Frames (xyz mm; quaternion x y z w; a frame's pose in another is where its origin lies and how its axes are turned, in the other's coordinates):
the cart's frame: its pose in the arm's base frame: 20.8 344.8 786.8 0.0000 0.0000 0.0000 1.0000
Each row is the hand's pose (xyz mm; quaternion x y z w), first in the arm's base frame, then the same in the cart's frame.
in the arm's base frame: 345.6 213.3 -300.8 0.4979 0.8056 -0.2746 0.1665
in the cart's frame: 324.8 -131.5 -1087.6 0.4979 0.8056 -0.2746 0.1665
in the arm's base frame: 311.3 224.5 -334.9 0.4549 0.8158 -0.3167 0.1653
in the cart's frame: 290.5 -120.3 -1121.7 0.4549 0.8158 -0.3167 0.1653
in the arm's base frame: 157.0 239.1 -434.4 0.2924 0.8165 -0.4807 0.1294
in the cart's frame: 136.2 -105.7 -1221.2 0.2924 0.8165 -0.4807 0.1294
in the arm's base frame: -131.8 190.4 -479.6 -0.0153 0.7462 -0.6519 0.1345
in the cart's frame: -152.6 -154.4 -1266.4 -0.0153 0.7462 -0.6519 0.1345
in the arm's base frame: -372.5 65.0 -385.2 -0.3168 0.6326 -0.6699 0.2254
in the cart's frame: -393.3 -279.8 -1172.0 -0.3168 0.6326 -0.6699 0.2254
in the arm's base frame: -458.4 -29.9 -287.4 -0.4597 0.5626 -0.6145 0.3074
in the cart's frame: -479.2 -374.7 -1074.2 -0.4597 0.5626 -0.6145 0.3074
